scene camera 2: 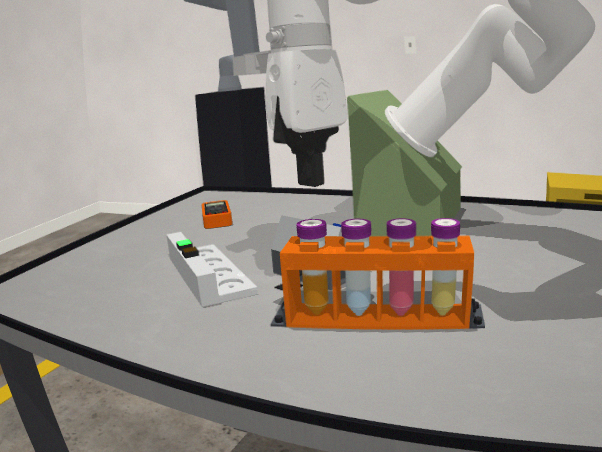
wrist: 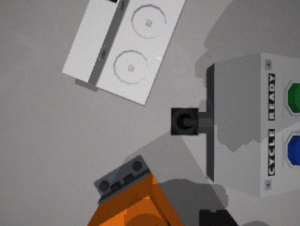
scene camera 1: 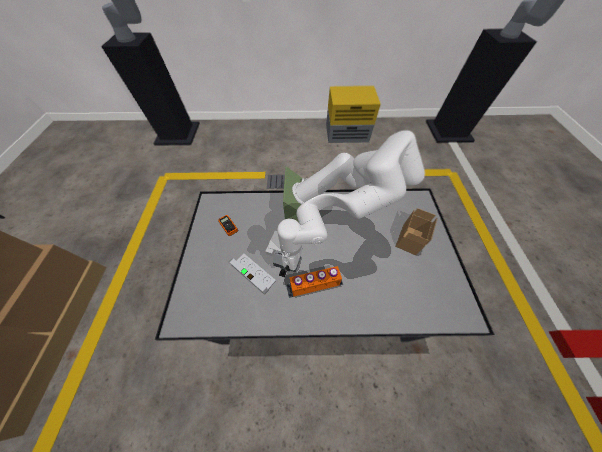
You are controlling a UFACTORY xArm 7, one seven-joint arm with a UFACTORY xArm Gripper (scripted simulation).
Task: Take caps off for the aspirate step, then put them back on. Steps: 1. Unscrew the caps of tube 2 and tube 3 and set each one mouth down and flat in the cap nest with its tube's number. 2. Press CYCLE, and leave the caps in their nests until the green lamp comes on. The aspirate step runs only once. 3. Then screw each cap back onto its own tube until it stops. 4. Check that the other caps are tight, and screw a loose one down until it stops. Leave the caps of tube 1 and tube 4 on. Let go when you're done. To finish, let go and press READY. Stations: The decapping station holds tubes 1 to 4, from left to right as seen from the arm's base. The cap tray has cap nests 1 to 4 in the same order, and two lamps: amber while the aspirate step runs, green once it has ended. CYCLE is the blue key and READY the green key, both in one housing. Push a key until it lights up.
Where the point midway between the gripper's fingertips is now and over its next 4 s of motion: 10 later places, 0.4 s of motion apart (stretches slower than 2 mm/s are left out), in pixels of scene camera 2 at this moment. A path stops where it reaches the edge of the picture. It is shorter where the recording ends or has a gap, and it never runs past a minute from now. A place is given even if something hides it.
My gripper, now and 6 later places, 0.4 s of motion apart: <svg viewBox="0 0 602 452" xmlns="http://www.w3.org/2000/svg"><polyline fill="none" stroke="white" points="311,184 315,193 317,200 317,209 317,213 317,215 318,217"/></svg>
